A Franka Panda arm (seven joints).
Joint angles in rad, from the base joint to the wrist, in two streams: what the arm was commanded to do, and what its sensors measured. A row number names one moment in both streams.
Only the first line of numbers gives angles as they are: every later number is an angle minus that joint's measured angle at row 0.
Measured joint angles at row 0: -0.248 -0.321 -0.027 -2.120 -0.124 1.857 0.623
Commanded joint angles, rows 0 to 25: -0.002 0.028 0.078 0.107 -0.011 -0.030 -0.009; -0.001 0.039 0.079 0.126 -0.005 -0.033 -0.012; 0.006 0.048 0.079 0.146 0.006 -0.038 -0.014; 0.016 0.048 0.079 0.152 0.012 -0.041 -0.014; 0.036 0.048 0.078 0.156 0.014 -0.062 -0.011; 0.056 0.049 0.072 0.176 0.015 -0.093 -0.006; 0.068 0.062 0.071 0.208 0.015 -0.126 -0.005; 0.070 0.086 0.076 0.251 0.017 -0.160 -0.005; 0.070 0.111 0.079 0.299 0.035 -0.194 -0.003; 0.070 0.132 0.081 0.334 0.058 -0.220 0.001; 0.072 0.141 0.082 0.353 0.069 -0.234 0.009; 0.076 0.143 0.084 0.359 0.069 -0.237 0.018; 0.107 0.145 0.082 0.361 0.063 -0.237 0.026; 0.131 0.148 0.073 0.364 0.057 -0.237 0.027; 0.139 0.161 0.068 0.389 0.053 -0.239 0.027; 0.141 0.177 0.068 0.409 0.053 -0.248 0.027; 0.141 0.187 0.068 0.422 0.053 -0.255 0.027; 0.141 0.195 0.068 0.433 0.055 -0.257 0.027; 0.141 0.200 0.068 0.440 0.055 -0.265 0.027; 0.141 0.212 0.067 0.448 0.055 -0.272 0.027; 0.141 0.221 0.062 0.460 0.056 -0.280 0.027; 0.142 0.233 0.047 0.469 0.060 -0.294 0.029; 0.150 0.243 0.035 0.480 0.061 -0.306 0.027; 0.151 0.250 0.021 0.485 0.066 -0.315 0.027; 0.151 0.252 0.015 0.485 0.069 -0.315 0.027; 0.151 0.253 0.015 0.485 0.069 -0.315 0.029
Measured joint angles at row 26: 0.136 0.224 0.038 0.441 0.057 -0.277 0.016
